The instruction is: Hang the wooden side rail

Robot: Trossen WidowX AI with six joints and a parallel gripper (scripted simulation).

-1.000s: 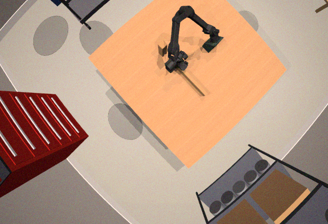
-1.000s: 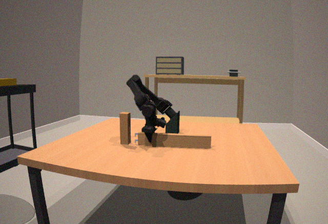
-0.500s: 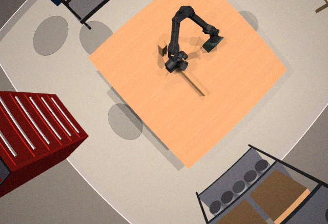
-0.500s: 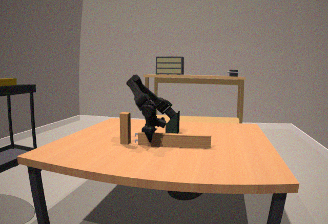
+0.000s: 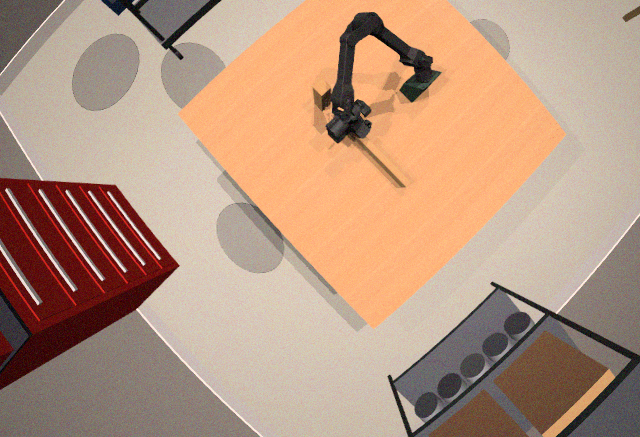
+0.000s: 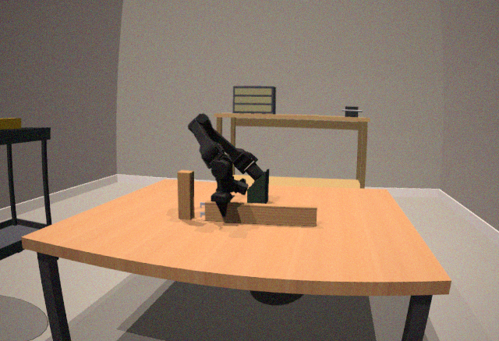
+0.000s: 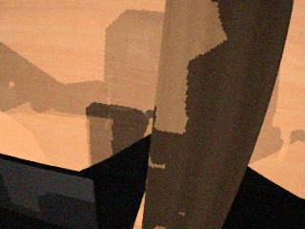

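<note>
My gripper tip is 2 cm past the headboard post, 15 cm to the left of it and 7 cm below it.
</note>
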